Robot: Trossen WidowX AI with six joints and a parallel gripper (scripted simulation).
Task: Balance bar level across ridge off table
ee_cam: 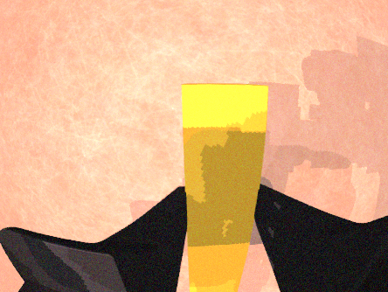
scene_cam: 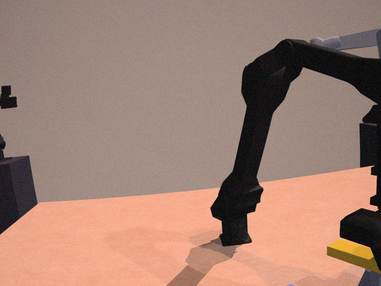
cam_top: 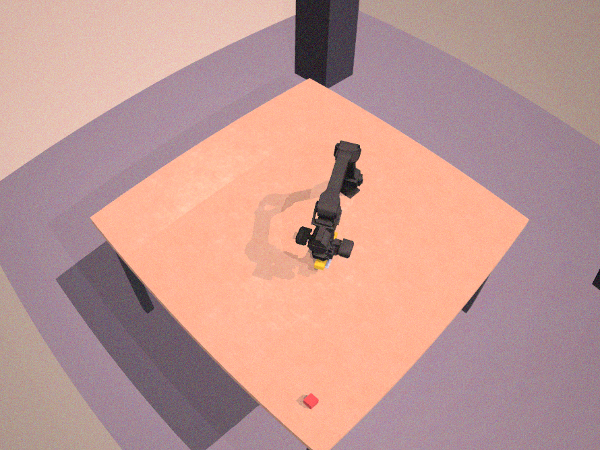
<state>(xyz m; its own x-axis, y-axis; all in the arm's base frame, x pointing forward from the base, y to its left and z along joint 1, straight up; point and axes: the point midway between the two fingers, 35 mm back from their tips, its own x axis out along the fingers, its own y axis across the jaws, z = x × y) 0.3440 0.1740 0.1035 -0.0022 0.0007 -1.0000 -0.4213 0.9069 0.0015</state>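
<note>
The yellow bar is 30 mm behind my gripper tip and 10 mm to the right of it. The rest, counted from my gripper tip: small red cube: 400 mm ahead, 330 mm to the left, 50 mm below; then purple cube: 140 mm to the right, 50 mm below, 50 mm behind.
</note>
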